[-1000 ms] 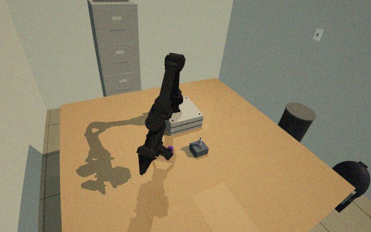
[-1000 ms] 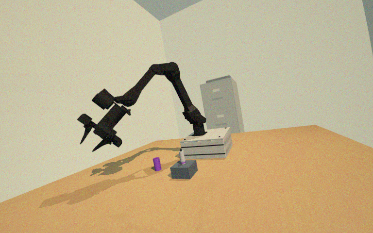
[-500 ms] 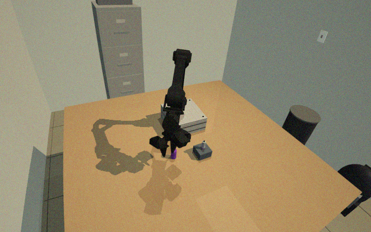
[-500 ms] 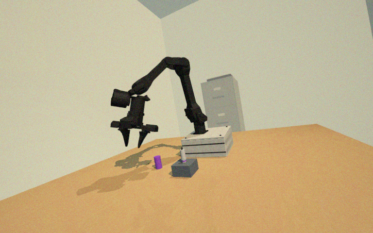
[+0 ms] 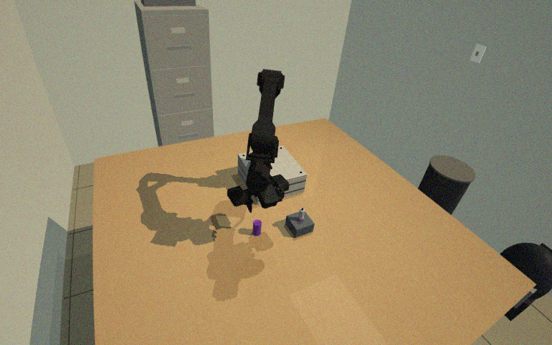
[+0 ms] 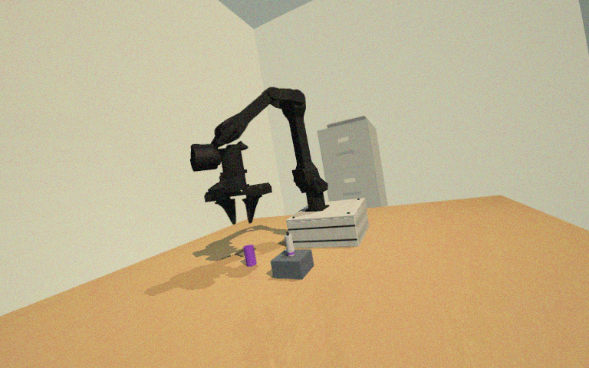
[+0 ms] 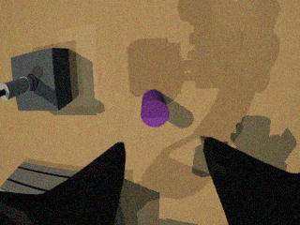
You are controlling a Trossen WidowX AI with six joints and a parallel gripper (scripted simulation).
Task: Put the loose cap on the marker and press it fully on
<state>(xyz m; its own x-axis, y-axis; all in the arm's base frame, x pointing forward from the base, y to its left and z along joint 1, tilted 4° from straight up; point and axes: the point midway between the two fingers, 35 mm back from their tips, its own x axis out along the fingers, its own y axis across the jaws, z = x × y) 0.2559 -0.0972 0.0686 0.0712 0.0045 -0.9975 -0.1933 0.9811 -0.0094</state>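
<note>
My gripper tip is now 90 mm above the purple cap. Round my gripper tip: holder block (160 mm to the left, 100 mm below, 10 mm ahead); then white marker (160 mm to the left, 40 mm below, 10 mm ahead).
</note>
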